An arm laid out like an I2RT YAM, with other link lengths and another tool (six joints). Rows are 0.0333 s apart.
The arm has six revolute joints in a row. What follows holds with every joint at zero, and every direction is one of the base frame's.
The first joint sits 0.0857 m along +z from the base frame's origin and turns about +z.
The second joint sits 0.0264 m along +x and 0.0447 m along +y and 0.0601 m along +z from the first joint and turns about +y.
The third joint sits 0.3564 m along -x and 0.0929 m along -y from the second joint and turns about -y.
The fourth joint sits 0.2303 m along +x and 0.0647 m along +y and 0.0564 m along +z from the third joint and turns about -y.
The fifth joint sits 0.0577 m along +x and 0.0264 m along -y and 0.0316 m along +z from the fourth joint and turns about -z.
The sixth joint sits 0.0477 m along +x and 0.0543 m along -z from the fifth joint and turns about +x.
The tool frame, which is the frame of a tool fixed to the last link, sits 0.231 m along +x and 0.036 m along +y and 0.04 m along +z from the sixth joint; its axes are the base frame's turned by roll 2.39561, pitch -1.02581 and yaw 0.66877 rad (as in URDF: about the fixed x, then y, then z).
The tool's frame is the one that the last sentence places.
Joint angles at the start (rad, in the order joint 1, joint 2, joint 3, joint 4, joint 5, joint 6):
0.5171 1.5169 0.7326 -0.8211 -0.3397 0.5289
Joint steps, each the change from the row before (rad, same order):
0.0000 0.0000 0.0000 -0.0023 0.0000 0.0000
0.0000 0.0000 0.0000 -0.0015 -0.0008 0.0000
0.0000 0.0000 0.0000 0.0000 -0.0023 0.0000
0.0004 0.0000 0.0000 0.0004 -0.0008 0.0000
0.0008 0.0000 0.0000 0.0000 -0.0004 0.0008
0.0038 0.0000 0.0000 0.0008 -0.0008 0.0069
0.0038 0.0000 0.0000 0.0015 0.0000 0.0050
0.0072 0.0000 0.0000 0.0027 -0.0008 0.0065
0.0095 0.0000 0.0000 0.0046 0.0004 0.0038
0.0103 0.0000 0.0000 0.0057 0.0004 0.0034
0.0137 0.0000 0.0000 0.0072 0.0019 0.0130
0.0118 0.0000 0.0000 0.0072 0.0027 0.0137
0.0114 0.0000 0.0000 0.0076 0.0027 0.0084
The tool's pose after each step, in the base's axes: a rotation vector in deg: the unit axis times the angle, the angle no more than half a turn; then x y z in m. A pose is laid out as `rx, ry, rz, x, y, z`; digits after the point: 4 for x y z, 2 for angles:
-156.92, -32.84, 46.06, 0.1524, 0.1939, 0.0612
-156.87, -32.82, 46.19, 0.1519, 0.1939, 0.0613
-156.73, -32.82, 46.22, 0.1516, 0.1944, 0.0615
-156.68, -32.87, 46.20, 0.1515, 0.1947, 0.0616
-156.66, -32.87, 46.23, 0.1514, 0.1949, 0.0616
-156.63, -32.62, 46.32, 0.1510, 0.1955, 0.0616
-156.65, -32.55, 46.32, 0.1508, 0.1961, 0.0615
-156.61, -32.64, 46.30, 0.1502, 0.1976, 0.0615
-156.62, -33.18, 46.11, 0.1498, 0.1995, 0.0615
-156.62, -33.83, 45.83, 0.1494, 0.2018, 0.0615
-156.74, -33.99, 45.60, 0.1493, 0.2041, 0.0613
-156.91, -33.93, 45.33, 0.1496, 0.2060, 0.0610
-157.05, -34.28, 44.94, 0.1500, 0.2082, 0.0608

